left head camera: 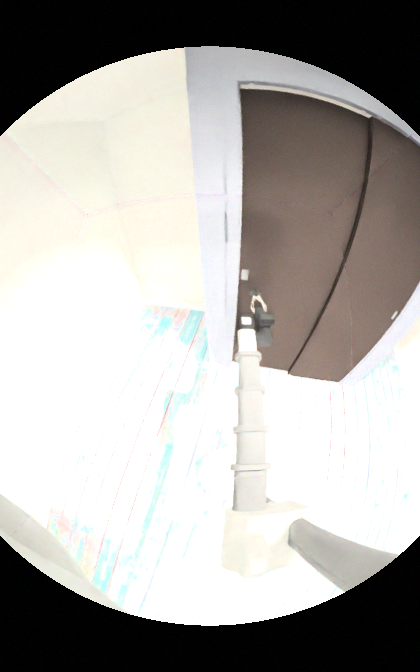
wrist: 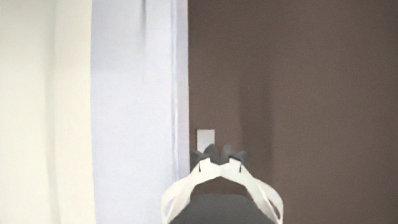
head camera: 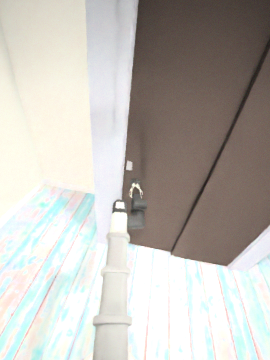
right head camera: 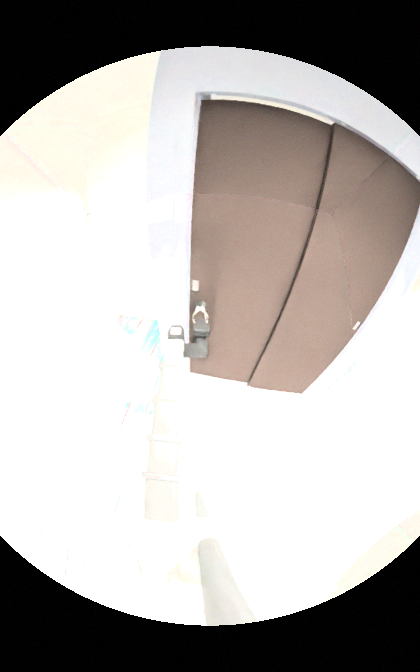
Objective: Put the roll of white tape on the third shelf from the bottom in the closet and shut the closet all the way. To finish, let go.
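Places are measured from the robot's base along level axes (x left, y up, z ahead), in centimetres.
Pixels of known places: gripper, fingertip midpoint: (wrist: pixel 219 156) (head camera: pixel 134 179).
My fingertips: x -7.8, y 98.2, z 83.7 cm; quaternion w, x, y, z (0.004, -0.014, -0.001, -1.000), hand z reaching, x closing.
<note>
Behind a point stands the place of what it marks.
The closet has two brown sliding doors. The left door (head camera: pixel 175 125) {x -28.4, y 128.5, z 97.9 cm} (left head camera: pixel 295 200) (right head camera: pixel 240 225) (wrist: pixel 320 100) {x -26.3, y 105.3, z 98.3 cm} reaches the pale frame at its left edge, with no gap visible there. Its small light handle (head camera: pixel 129 165) {x -4.7, y 95.8, z 103.4 cm} (left head camera: pixel 244 274) (right head camera: pixel 195 285) (wrist: pixel 205 139) {x -4.5, y 97.5, z 103.5 cm} is near that edge. My gripper (head camera: pixel 135 182) {x -7.8, y 98.2, z 83.7 cm} (left head camera: pixel 255 294) (right head camera: pixel 200 304) (wrist: pixel 219 156) {x -7.8, y 98.2, z 83.7 cm} is shut, its dark fingertips close together with nothing seen between them. It is in front of the left door, below and slightly right of the handle; in the wrist view the tips overlap the handle's lower end. The shelves are hidden behind the doors. The white tape does not show.
The right door (head camera: pixel 235 200) {x -80.5, y 86.6, z 83.4 cm} (left head camera: pixel 370 260) (right head camera: pixel 310 320) has its own handle (left head camera: pixel 394 315) (right head camera: pixel 356 325) near the far edge. The pale closet frame (head camera: pixel 107 125) {x 10.5, y 124.2, z 98.9 cm} (left head camera: pixel 215 175) (right head camera: pixel 170 150) (wrist: pixel 130 110) {x 10.1, y 103.9, z 98.8 cm} stands left of the gripper. My telescoping arm (head camera: pixel 115 295) {x -0.3, y 109.2, z 21.8 cm} (left head camera: pixel 250 445) extends over the plank floor (head camera: pixel 55 255) {x 60.1, y -2.8, z 84.6 cm}.
</note>
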